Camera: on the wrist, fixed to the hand. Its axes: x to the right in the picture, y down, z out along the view.
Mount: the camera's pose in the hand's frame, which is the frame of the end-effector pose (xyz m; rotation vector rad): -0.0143 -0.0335 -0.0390 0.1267 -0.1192 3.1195
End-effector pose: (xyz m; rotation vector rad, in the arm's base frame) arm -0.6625 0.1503 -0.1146 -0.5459 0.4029 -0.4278
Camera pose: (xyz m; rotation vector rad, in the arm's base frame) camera -0.7022 0.1155 -0.1224 0.6119 0.6133 2.5245
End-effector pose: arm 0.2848 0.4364 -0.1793 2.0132 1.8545 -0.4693
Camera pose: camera 0.2502 0.4449 -0.1396 1.8899 -2.0523 0.3583
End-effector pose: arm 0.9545 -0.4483 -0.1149 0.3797 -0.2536 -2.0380
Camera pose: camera 0.9480 -0.4206 -0.1601 -0.2440 -0.4471 1.0430
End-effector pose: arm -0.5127 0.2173 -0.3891 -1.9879 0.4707 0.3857
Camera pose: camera -0.5064 0.1983 -0.3396 -0.6286 -2.3801 -1.5560
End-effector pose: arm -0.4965 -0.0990 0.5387 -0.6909 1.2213 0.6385
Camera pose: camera -0.4981 -0.1513 0.5493 -1.6037 -0.8199 -1.9301
